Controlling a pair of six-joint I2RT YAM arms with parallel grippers.
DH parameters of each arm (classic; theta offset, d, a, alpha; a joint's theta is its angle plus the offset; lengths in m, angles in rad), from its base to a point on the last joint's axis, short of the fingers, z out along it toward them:
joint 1: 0 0.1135 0.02 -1.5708
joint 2: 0 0 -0.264 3.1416
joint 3: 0.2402 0 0.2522 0
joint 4: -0.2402 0 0.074 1.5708
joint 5: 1.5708 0 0 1.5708
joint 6: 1.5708 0.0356 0 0
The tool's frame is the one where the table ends.
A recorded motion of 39 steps. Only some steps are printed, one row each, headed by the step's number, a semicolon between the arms.
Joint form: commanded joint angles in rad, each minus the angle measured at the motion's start. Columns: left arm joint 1, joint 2, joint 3, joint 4, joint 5, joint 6; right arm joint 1, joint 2, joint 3, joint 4, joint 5, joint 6.
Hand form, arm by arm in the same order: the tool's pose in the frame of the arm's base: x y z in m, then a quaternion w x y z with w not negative. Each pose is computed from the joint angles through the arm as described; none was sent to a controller.
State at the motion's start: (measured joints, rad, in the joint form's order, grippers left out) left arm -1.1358 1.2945 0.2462 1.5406 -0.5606 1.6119; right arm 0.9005 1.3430 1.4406 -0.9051 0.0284 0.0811
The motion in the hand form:
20: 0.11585 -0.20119 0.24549 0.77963 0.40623 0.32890 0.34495; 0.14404 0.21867 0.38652 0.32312 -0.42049 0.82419 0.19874
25: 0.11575 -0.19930 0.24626 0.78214 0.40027 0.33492 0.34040; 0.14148 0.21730 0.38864 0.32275 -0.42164 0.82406 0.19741
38: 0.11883 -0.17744 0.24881 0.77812 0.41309 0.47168 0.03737; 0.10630 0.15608 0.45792 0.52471 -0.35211 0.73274 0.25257
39: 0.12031 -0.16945 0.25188 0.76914 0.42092 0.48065 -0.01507; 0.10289 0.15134 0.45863 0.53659 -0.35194 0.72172 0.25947
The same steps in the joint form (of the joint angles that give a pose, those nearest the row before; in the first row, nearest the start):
20: 0.0037 0.0903 0.0827 0.0871 -0.0161 0.0323; 0.0841 -0.0337 0.0193 -0.0385 -0.0555 -0.0289
25: 0.0061 0.0817 0.0790 0.0870 -0.0220 0.0163; 0.0902 -0.0387 0.0256 -0.0518 -0.0503 -0.0274
38: 0.0965 -0.2618 0.0689 -0.5926 0.2014 -0.7624; 0.0890 -0.3100 0.0043 0.1643 0.0595 -0.0505
39: 0.1395 -0.3322 0.0733 -0.7071 0.3076 -0.8640; 0.0891 -0.3378 -0.0185 0.1935 0.0534 -0.0596

